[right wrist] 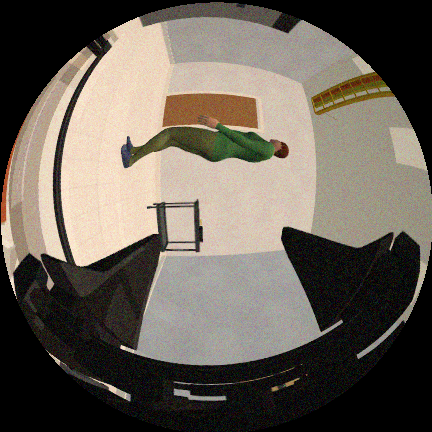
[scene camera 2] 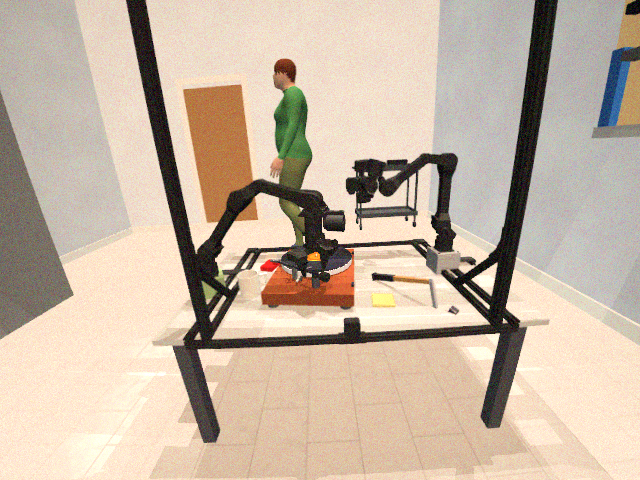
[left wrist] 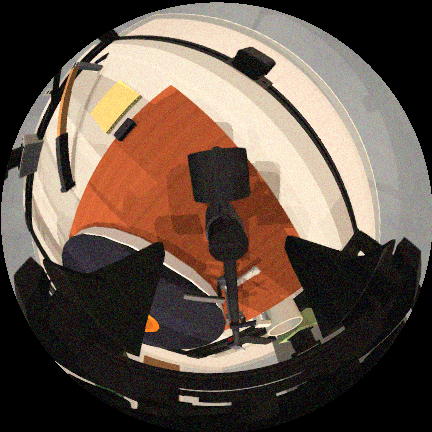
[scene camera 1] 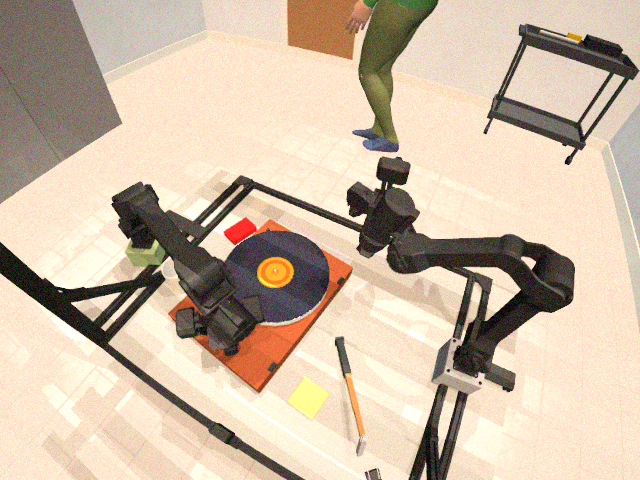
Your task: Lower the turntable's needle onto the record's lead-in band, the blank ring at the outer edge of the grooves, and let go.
Labels:
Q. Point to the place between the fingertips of my left gripper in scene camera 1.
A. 226,330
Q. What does the hammer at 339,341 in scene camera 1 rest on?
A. The table.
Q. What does my left gripper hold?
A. Nothing.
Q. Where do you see a black tonearm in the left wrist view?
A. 218,175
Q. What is my right gripper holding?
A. Nothing.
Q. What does the white mug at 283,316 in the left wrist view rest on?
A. The table.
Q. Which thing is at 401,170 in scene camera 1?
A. My right gripper.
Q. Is my left gripper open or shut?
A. Open.

